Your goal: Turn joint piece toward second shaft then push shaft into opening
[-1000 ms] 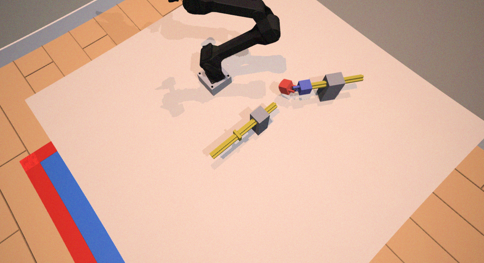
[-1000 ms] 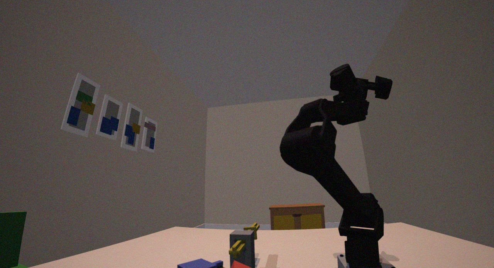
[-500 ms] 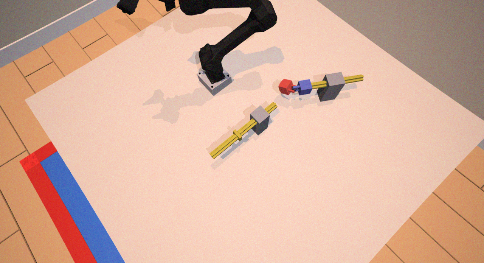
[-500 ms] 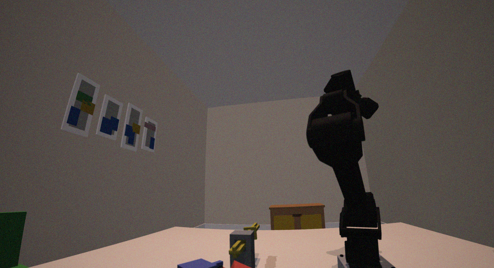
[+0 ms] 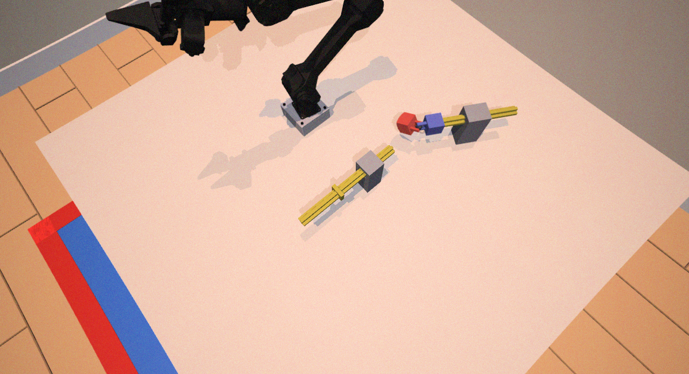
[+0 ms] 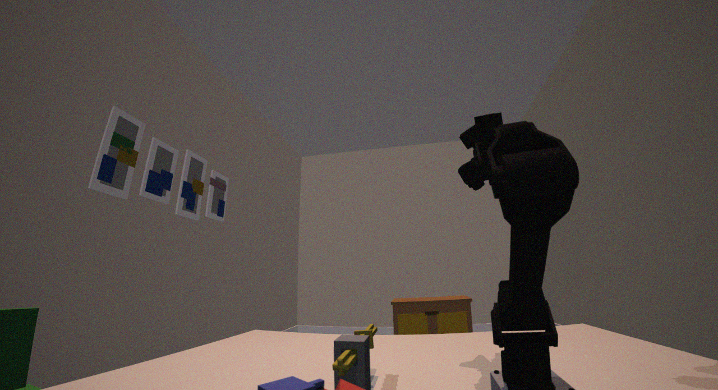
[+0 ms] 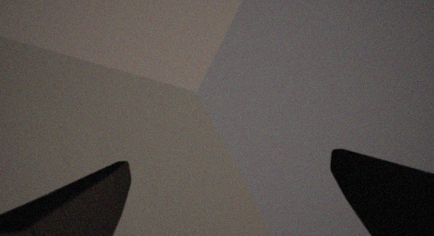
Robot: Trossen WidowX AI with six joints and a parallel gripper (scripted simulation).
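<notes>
My gripper tip is now 47 cm to the right of the red joint piece, 44 cm above it and 22 cm short of it.
</notes>
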